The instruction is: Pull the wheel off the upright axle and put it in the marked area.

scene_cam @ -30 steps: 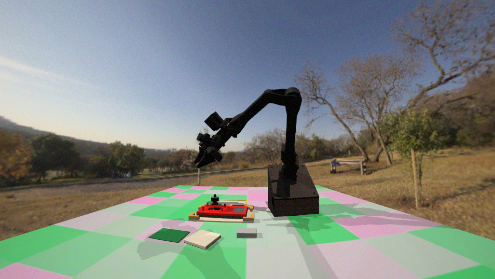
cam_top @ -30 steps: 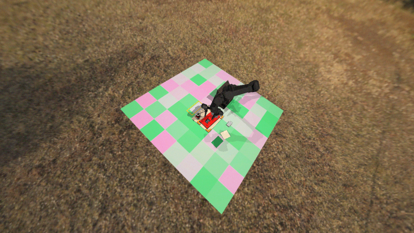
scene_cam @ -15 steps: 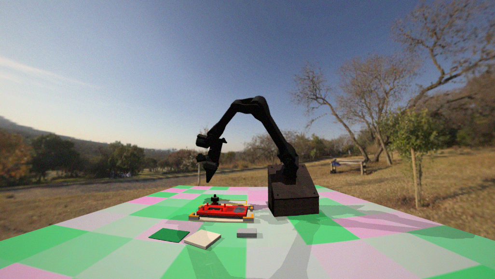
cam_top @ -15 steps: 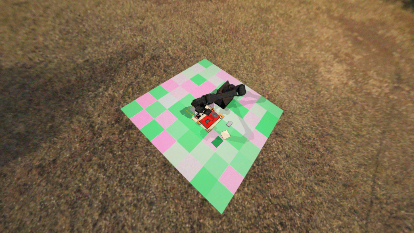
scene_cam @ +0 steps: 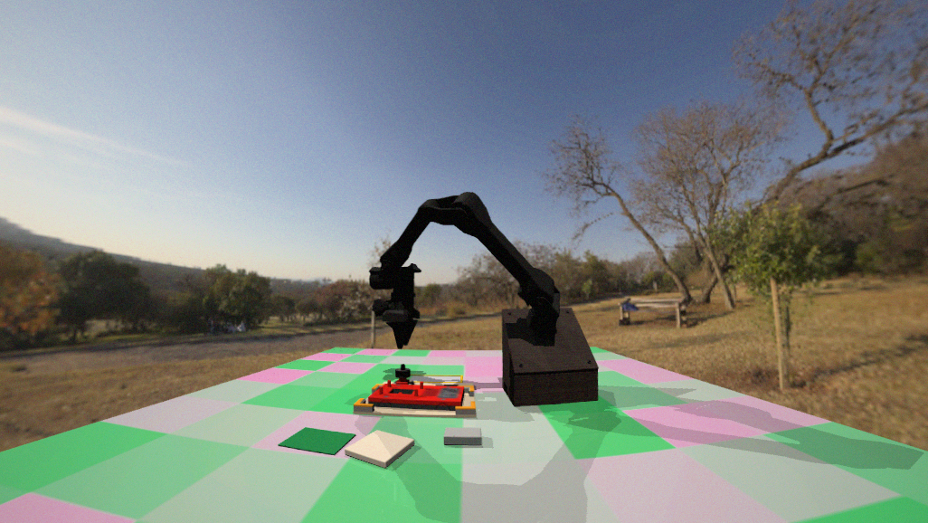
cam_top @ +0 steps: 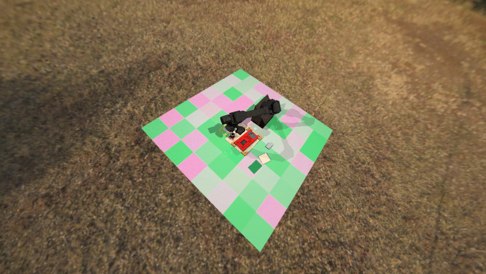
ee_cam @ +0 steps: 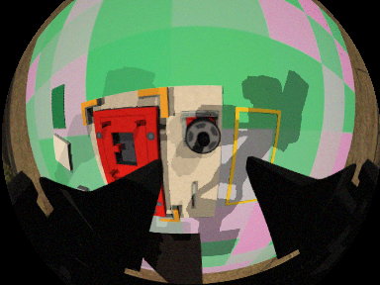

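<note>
My gripper tip is 70 mm above the black wheel. Round my gripper tip: cream tile 330 mm to the left, 100 mm below, 10 mm behind; grey tile 310 mm to the left, 130 mm behind, 100 mm below; dark green tile 310 mm to the left, 110 mm below, 100 mm ahead.
</note>
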